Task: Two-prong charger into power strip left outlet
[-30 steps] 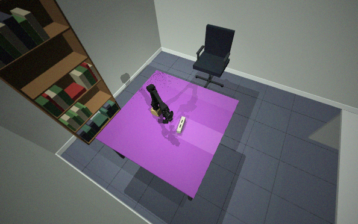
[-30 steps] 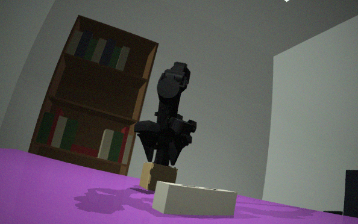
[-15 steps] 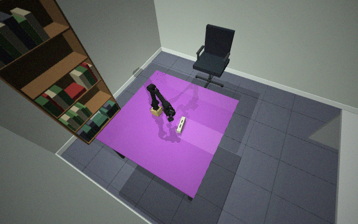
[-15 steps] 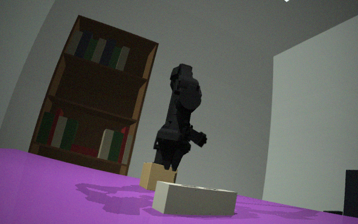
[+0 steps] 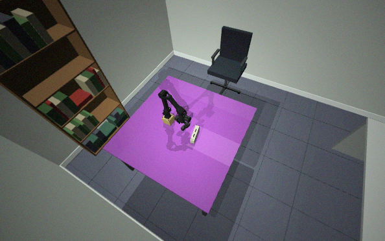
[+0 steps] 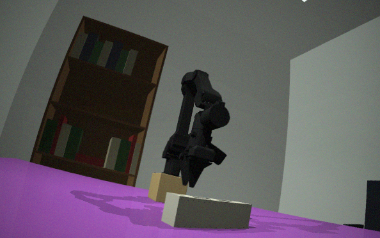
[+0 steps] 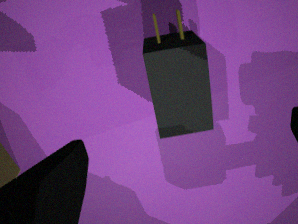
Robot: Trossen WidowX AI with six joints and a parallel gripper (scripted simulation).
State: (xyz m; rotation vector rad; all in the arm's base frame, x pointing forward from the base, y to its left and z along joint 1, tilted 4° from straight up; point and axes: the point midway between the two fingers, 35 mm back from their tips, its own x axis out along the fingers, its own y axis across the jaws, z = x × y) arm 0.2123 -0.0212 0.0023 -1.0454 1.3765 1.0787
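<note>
Right now my gripper tip is 20 mm to the right of the two-prong charger and 50 mm above it.
</note>
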